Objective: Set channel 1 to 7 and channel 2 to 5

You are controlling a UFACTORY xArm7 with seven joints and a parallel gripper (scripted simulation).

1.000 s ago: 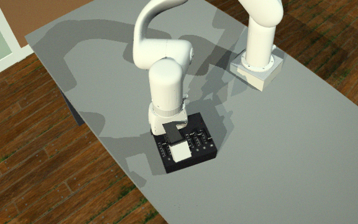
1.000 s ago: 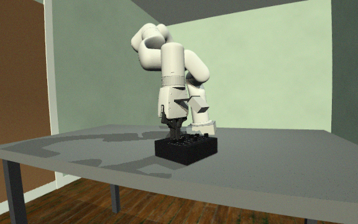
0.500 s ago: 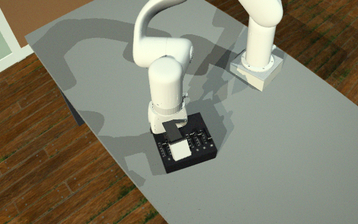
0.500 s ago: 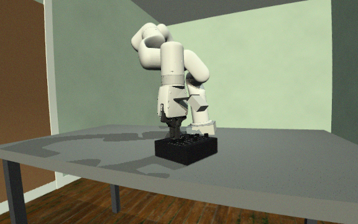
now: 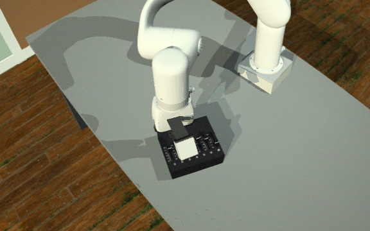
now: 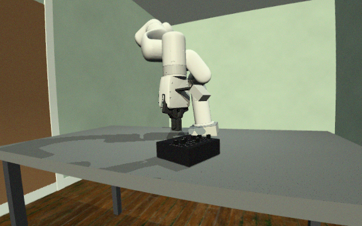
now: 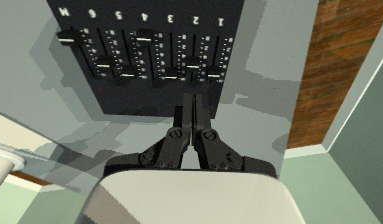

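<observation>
The channel 3 fader cap is 5 cm below my hand, 2 cm to the left of it and 2 cm behind it. From my hand the other things lie so: channel 1 fader cap 5 cm below, 3 cm ahead, 1 cm to the left; channel 2 fader cap 5 cm below, 2 cm to the left, 1 cm ahead; channel 4 fader cap 6 cm to the left, 5 cm below, 2 cm behind.
</observation>
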